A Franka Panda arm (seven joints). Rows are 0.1 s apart.
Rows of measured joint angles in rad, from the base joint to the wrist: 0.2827 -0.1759 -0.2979 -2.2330 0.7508 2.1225 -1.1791; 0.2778 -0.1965 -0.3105 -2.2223 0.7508 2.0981 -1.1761; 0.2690 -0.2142 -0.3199 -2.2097 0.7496 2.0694 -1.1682; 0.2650 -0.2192 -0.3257 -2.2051 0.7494 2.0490 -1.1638; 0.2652 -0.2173 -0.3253 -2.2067 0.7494 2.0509 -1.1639; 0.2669 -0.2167 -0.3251 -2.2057 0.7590 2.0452 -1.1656; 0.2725 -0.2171 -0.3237 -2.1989 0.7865 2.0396 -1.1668; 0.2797 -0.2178 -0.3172 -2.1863 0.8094 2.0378 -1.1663; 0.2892 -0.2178 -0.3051 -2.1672 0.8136 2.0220 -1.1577; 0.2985 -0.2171 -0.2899 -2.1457 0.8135 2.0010 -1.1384; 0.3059 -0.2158 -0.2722 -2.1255 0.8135 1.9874 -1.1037
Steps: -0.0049 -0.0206 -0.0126 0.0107 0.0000 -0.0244 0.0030; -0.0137 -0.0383 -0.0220 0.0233 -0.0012 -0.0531 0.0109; -0.0177 -0.0433 -0.0278 0.0279 -0.0014 -0.0735 0.0153; -0.0175 -0.0414 -0.0274 0.0263 -0.0014 -0.0716 0.0152; -0.0158 -0.0408 -0.0272 0.0273 0.0082 -0.0773 0.0135; -0.0102 -0.0412 -0.0258 0.0341 0.0357 -0.0829 0.0123; -0.0030 -0.0419 -0.0193 0.0467 0.0586 -0.0847 0.0128; 0.0065 -0.0419 -0.0072 0.0658 0.0628 -0.1005 0.0214; 0.0158 -0.0412 0.0080 0.0873 0.0627 -0.1215 0.0407; 0.0232 -0.0399 0.0257 0.1075 0.0627 -0.1351 0.0754
